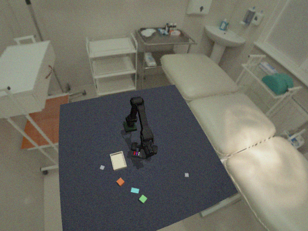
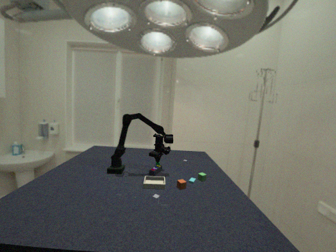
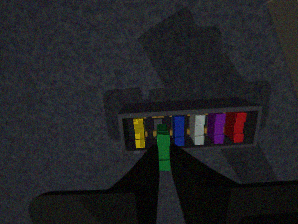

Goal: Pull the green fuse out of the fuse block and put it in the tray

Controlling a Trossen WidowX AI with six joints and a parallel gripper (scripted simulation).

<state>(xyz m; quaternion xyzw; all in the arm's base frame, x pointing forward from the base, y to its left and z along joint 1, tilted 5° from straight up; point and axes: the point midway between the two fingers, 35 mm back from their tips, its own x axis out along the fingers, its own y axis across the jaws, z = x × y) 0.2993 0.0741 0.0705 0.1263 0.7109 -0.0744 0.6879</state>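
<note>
My gripper tip is 2 cm short of the white tray, 20 cm to the left of it and 7 cm above it. Round my gripper tip: orange cube 19 cm ahead, 19 cm to the right, 5 cm below; green cube 33 cm ahead, 5 cm to the right, 5 cm below; cyan block 26 cm ahead, 10 cm to the right, 6 cm below.
</note>
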